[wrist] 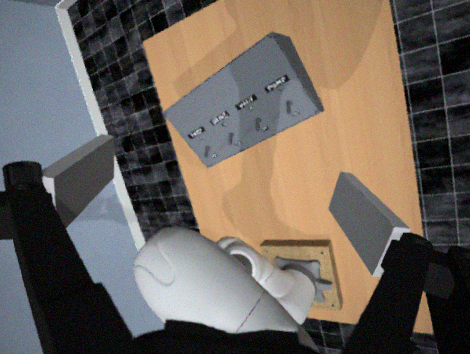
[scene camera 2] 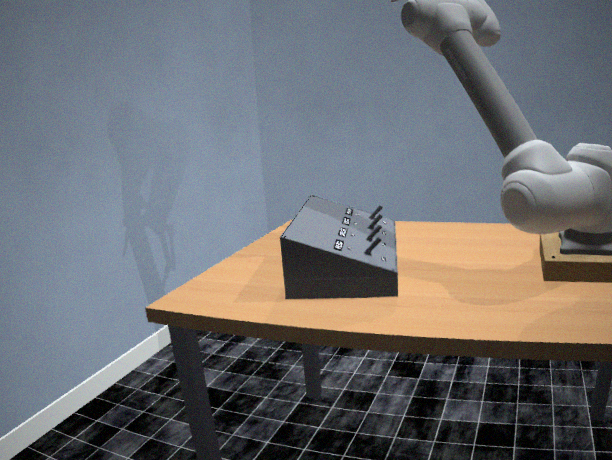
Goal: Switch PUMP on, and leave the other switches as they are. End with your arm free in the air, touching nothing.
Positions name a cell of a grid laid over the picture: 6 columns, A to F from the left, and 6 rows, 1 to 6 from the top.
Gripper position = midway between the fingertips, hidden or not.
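Observation:
A grey sloped switch box (scene camera 2: D4) is visible; the wrist view shows the box (wrist: D2) too, together with the gripper (wrist: C3).

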